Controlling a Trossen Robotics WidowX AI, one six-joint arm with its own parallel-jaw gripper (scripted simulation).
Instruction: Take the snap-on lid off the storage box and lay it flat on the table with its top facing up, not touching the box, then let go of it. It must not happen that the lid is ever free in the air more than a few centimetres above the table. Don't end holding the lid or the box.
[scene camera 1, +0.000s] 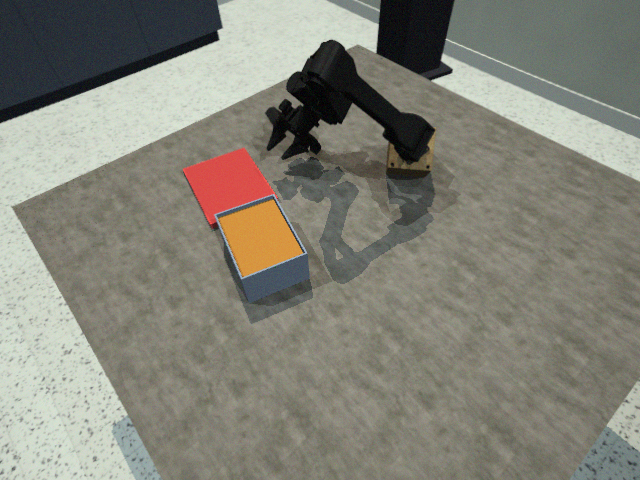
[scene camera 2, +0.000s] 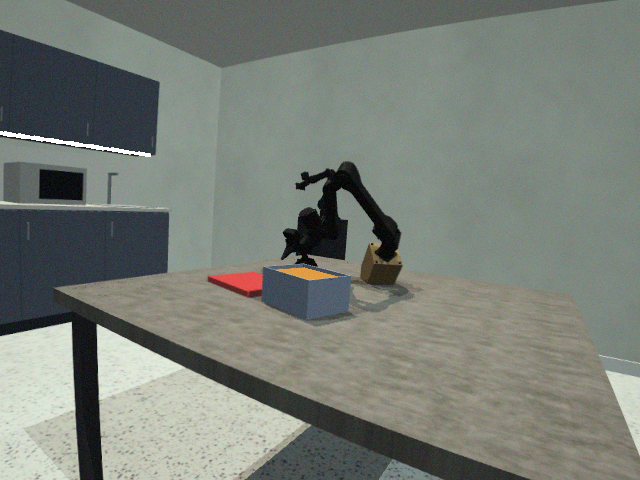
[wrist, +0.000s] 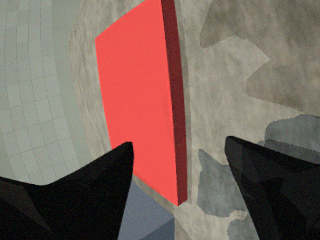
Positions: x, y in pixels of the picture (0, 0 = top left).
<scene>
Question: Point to a red lid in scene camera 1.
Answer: At 233, 179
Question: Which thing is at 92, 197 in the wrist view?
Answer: My gripper.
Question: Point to a blue-grey storage box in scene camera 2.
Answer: At 306, 291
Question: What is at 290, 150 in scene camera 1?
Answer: My gripper.
</scene>
